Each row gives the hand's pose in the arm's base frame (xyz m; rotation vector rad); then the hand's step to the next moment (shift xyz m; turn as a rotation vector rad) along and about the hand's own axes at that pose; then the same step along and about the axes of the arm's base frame.
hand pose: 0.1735 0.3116 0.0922 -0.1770 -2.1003 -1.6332
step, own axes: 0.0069 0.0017 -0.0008 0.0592 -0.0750 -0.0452
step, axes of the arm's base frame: -0.0052 -0.0015 0.0047 -0.0678 -0.0745 -0.0320
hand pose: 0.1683 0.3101 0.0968 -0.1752 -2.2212 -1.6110
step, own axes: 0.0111 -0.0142 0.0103 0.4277 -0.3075 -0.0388
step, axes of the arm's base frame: -0.0172 0.0035 -0.0111 -0.4820 -0.1917 -0.0996
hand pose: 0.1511 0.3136 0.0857 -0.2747 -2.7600 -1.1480
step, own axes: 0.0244 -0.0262 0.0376 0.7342 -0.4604 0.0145
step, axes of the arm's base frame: -0.0317 0.0114 -0.0395 -0.8173 -0.2245 -0.1813
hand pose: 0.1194 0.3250 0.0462 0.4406 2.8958 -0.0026
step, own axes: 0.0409 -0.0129 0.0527 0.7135 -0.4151 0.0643
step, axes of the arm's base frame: -0.0310 -0.0021 -0.0604 -0.7743 -0.1890 -0.2242
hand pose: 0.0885 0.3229 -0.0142 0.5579 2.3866 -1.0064
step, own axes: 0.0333 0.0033 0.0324 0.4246 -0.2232 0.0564
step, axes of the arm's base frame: -0.0159 -0.0160 -0.0407 -0.4430 -0.1106 -0.1575
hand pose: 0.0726 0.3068 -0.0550 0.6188 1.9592 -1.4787
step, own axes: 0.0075 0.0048 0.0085 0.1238 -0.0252 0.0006
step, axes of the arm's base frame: -0.0005 -0.0068 -0.0102 -0.1050 -0.0062 -0.0700
